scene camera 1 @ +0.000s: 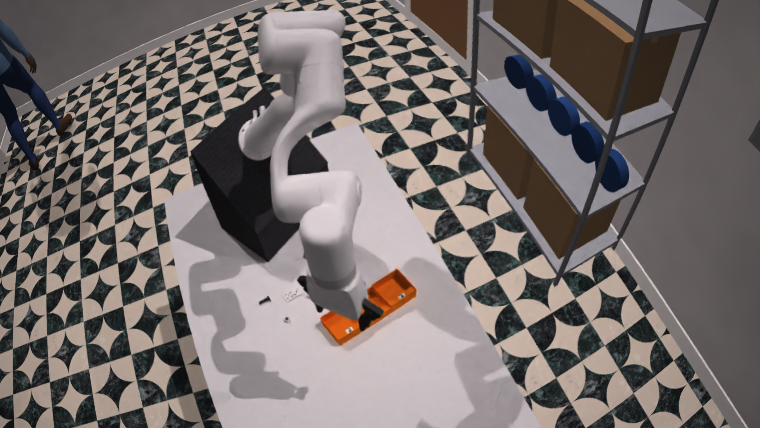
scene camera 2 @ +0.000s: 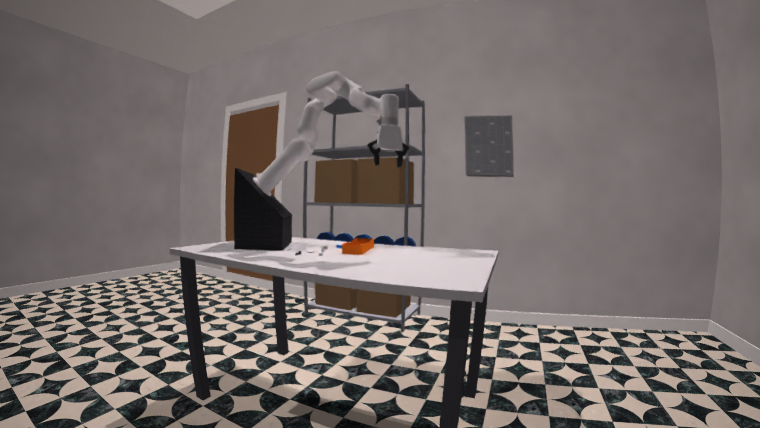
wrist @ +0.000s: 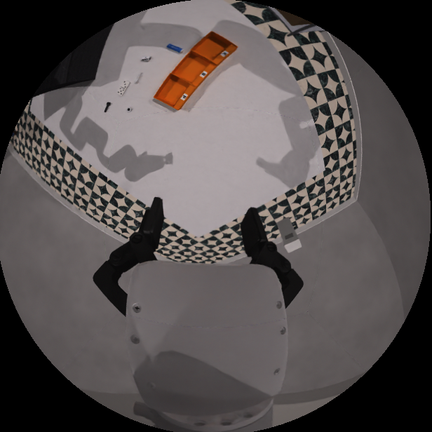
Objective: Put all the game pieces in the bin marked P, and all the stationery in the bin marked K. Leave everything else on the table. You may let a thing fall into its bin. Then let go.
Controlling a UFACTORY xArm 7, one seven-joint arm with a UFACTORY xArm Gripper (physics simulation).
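Where they show: gripper, fingertip midpoint: [scene camera 1: 343, 316] [scene camera 2: 388, 166]; arm's base at its link origin: [scene camera 1: 257, 139] [scene camera 2: 261, 187].
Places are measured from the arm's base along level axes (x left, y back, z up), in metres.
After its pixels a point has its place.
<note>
My gripper [scene camera 1: 341, 317] @[x 0.186, y -0.623, z 0.078 m] [scene camera 2: 388, 164] @[x 0.186, y -0.623, z 0.078 m] [wrist: 204, 211] is open and empty, high above the table. An orange three-part bin has compartment P [scene camera 1: 336, 336] @[x 0.144, y -0.514, z -0.243 m] [wrist: 168, 104] at one end, B in the middle and K [scene camera 1: 409, 295] @[x 0.350, y -0.421, z -0.248 m] [wrist: 206, 47] at the other. Beside it lie a blue cylinder [scene camera 2: 338, 246] @[x 0.216, y -0.326, z -0.270 m] [wrist: 174, 48], a small metallic piece [wrist: 145, 59], a thin pale piece [wrist: 139, 78], a white tile with dark dots [scene camera 1: 292, 294] @[x 0.036, y -0.352, z -0.271 m] [wrist: 123, 88], a black bolt-like piece [scene camera 1: 264, 300] @[x -0.049, y -0.363, z -0.269 m] [wrist: 107, 106] and a small ring-like piece [scene camera 1: 287, 320] @[x 0.014, y -0.435, z -0.269 m] [wrist: 129, 109]. The compartments show no contents in the wrist view.
The black pedestal [scene camera 1: 234, 186] @[x -0.074, y -0.132, z -0.037 m] [scene camera 2: 260, 223] @[x -0.101, y -0.159, z -0.163 m] [wrist: 75, 60] stands at one end of the white table [scene camera 1: 319, 388] @[x 0.075, y -0.651, z -0.277 m] [scene camera 2: 425, 268] @[x 0.069, y -0.869, z -0.278 m] [wrist: 210, 150]. A shelf rack [scene camera 1: 473, 79] [scene camera 2: 423, 186] stands beyond the table. Part of a person [scene camera 1: 21, 90] shows at the upper left in the first scene view.
</note>
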